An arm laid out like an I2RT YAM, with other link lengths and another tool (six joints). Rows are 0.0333 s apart.
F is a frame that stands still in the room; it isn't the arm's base.
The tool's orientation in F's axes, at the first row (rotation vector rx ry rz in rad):
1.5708, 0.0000, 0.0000
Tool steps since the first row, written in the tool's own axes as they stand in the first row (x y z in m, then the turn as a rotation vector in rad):
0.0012, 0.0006, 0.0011, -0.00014, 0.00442, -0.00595
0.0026, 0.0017, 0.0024, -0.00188, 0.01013, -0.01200
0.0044, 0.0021, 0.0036, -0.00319, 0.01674, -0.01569
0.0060, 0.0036, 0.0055, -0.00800, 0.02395, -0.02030
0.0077, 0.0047, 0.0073, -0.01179, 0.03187, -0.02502
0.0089, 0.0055, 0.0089, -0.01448, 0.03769, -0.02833
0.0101, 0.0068, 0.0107, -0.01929, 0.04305, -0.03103
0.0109, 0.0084, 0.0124, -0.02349, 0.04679, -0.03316
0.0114, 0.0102, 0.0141, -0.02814, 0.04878, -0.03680
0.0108, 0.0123, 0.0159, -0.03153, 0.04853, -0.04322
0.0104, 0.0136, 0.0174, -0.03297, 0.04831, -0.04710
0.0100, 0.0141, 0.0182, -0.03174, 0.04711, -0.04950
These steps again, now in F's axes. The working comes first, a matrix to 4 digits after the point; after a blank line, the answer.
The tool's axes in the first row as the columns of a matrix, in F's axes (used below as rounded here):
1.0000, 0.0000, 0.0000
0.0000, 0.0000, -1.0000
0.0000, 1.0000, 0.0000

0.0012, -0.0011, 0.0006, -0.00014, 0.00595, 0.00442
0.0026, -0.0024, 0.0017, -0.00188, 0.01200, 0.01013
0.0044, -0.0036, 0.0021, -0.00319, 0.01569, 0.01674
0.0060, -0.0055, 0.0036, -0.00800, 0.02030, 0.02395
0.0077, -0.0073, 0.0047, -0.01179, 0.02502, 0.03187
0.0089, -0.0089, 0.0055, -0.01448, 0.02833, 0.03769
0.0101, -0.0107, 0.0068, -0.01929, 0.03103, 0.04305
0.0109, -0.0124, 0.0084, -0.02349, 0.03316, 0.04679
0.0114, -0.0141, 0.0102, -0.02814, 0.03680, 0.04878
0.0108, -0.0159, 0.0123, -0.03153, 0.04322, 0.04853
0.0104, -0.0174, 0.0136, -0.03297, 0.04710, 0.04831
0.0100, -0.0182, 0.0141, -0.03174, 0.04950, 0.04711

